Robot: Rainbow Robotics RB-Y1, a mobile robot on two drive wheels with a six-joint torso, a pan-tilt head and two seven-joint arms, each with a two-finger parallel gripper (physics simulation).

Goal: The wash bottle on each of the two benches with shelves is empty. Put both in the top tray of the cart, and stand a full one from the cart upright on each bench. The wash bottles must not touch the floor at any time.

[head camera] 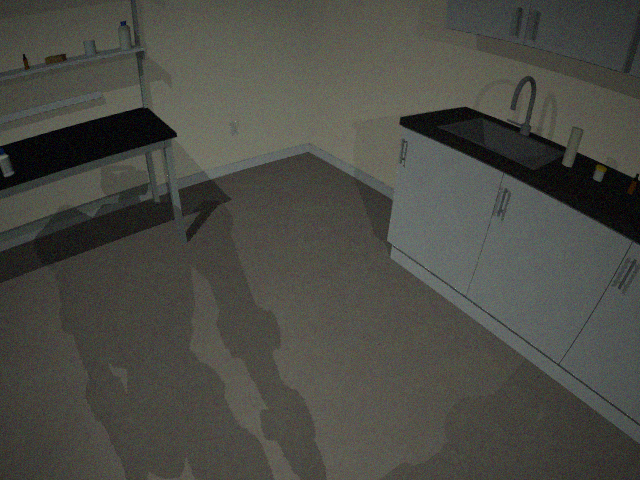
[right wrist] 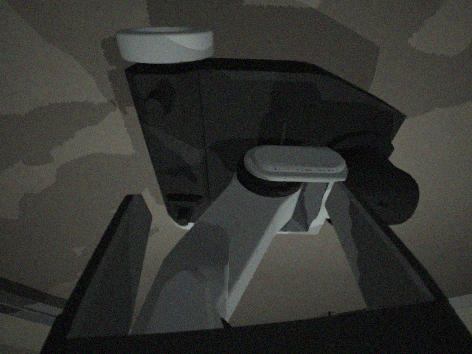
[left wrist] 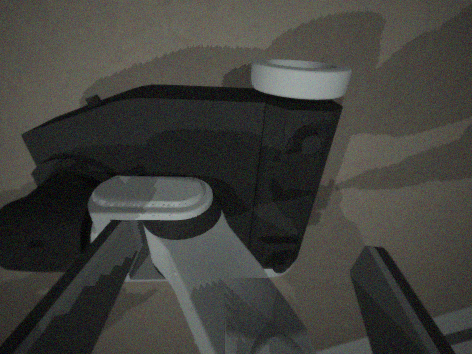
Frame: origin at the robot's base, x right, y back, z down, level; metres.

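Seen in the pictures: left gripper, fingertip midpoint: (left wrist: 243, 246); right gripper, fingertip midpoint: (right wrist: 240, 199).
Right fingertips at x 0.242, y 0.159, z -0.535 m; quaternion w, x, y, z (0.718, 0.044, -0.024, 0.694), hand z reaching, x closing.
Observation:
A point is followed by its place in that frame.
In the head view a bench with shelves (head camera: 120, 133) {x -1.099, y -1.940, z -0.762 m} stands at the far left, with a black top and a metal frame. On its upper shelf stands a small white bottle with a blue cap (head camera: 124, 35) {x -1.129, y -2.248, z -1.310 m}; I cannot tell whether it is a wash bottle. My left gripper (left wrist: 243, 246) {x -0.256, y 0.147, z -0.537 m} is open and empty, and hangs over the floor beside my own base. My right gripper (right wrist: 240, 199) {x 0.242, y 0.159, z -0.535 m} is open and empty, also over the floor by my base.
A white cabinet with a black counter, a sink (head camera: 499, 143) {x 1.042, y -1.709, z -0.821 m} and a tap (head camera: 525, 105) stands at the right. A wall cupboard (head camera: 509, 24) {x 0.920, y -1.622, z -1.454 m} hangs above it. The room is dim. My own shadow falls on the floor.

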